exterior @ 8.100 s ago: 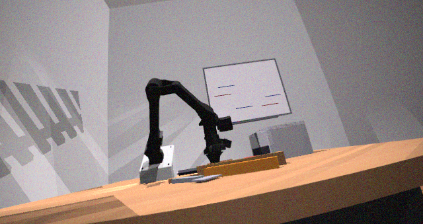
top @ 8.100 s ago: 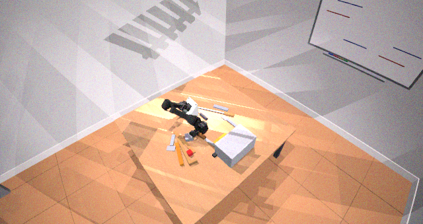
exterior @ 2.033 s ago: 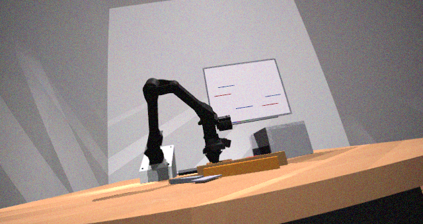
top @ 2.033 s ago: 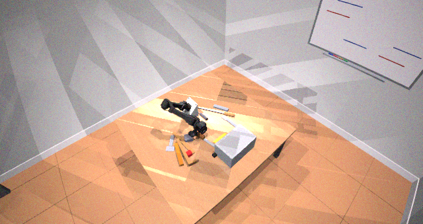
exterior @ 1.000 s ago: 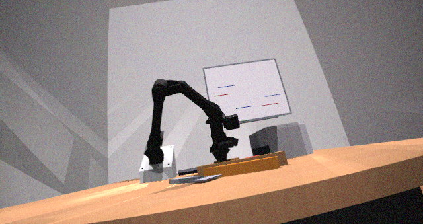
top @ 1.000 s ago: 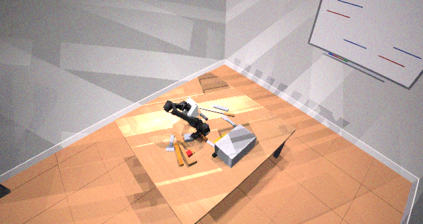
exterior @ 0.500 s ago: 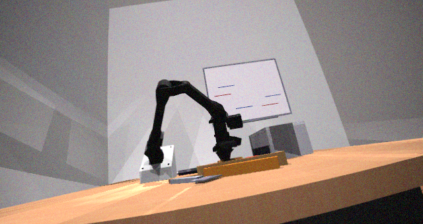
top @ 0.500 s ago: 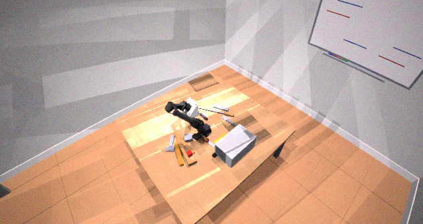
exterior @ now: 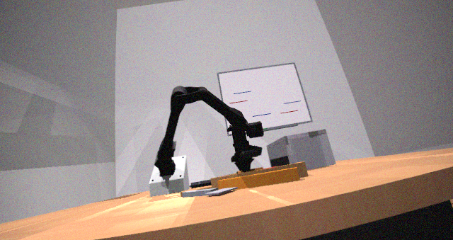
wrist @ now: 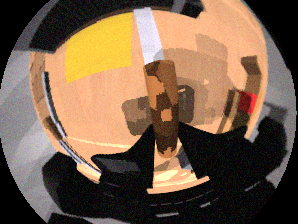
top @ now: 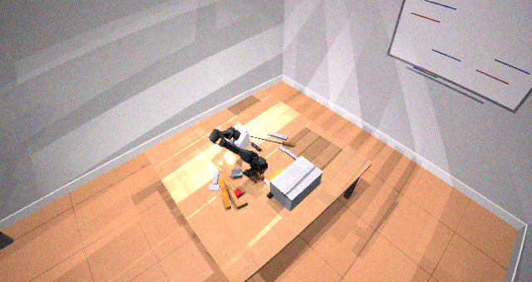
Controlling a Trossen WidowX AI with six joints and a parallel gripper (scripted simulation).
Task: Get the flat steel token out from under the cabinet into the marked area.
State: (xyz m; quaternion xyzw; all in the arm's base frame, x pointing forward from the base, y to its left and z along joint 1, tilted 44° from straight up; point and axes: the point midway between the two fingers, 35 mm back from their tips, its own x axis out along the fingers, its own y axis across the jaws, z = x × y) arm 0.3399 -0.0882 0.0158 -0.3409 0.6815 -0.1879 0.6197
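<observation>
Now: the grey block 80 mm behind my gripper tip, 100 mm to the right of it and 10 mm above it. From my gripper tip the other things lie so: orange bar (10 mm ahead, 260 mm to the right); then thin wooden stick (70 mm behind, 170 mm to the right, 10 mm below); then red block (60 mm ahead, 190 mm to the right, 10 mm above).
</observation>
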